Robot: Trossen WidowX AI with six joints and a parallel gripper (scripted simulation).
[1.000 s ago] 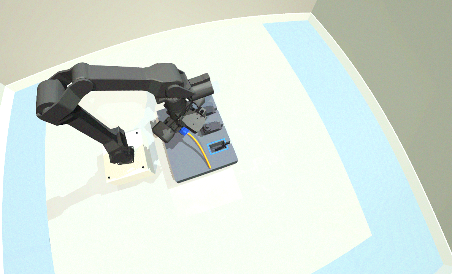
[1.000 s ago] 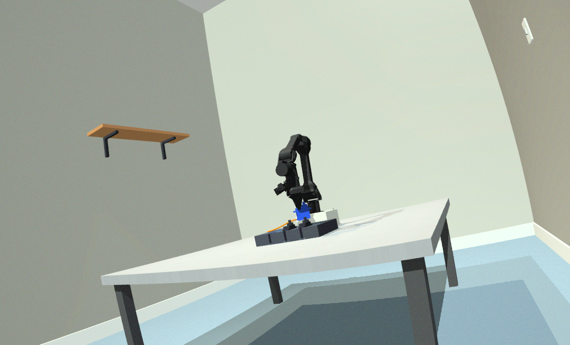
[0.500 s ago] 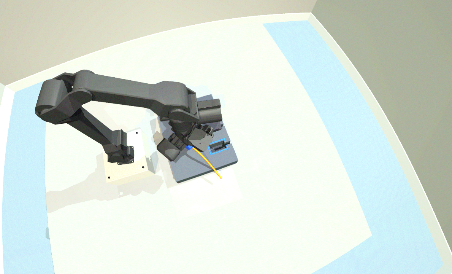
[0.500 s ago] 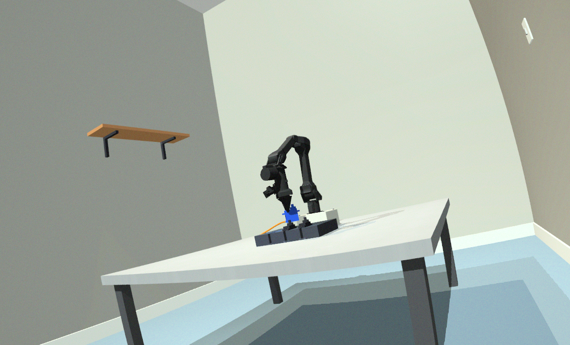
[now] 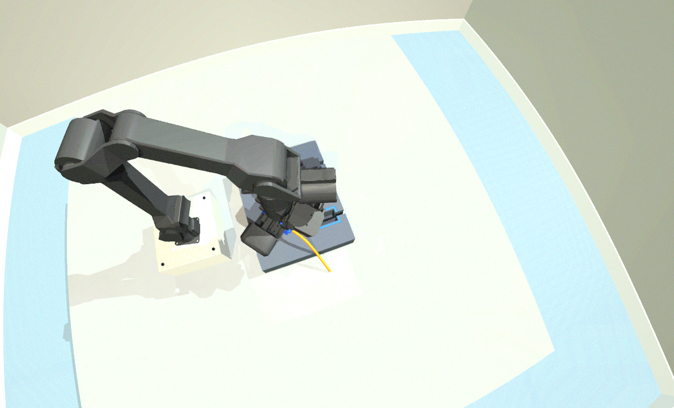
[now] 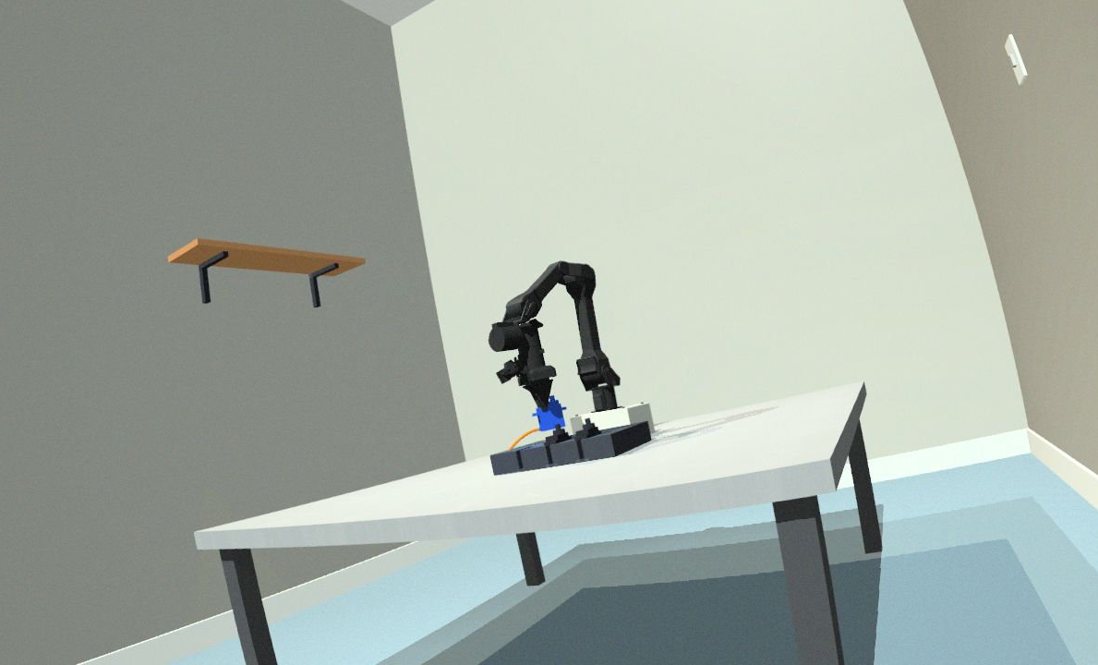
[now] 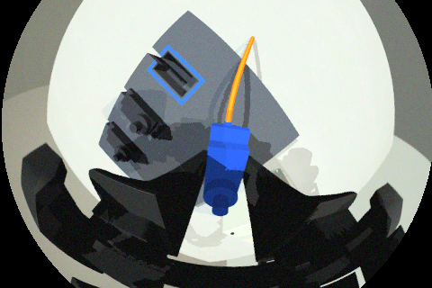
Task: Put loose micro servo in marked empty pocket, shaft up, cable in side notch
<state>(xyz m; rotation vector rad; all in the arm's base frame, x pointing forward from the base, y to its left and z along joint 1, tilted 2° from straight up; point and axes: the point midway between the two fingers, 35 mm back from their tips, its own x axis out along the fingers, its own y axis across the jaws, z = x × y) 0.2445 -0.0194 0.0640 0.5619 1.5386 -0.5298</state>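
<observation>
Right now my gripper tip is 2 cm past the dark grey deck, 7 cm to the right of it and 10 cm above it.
</observation>
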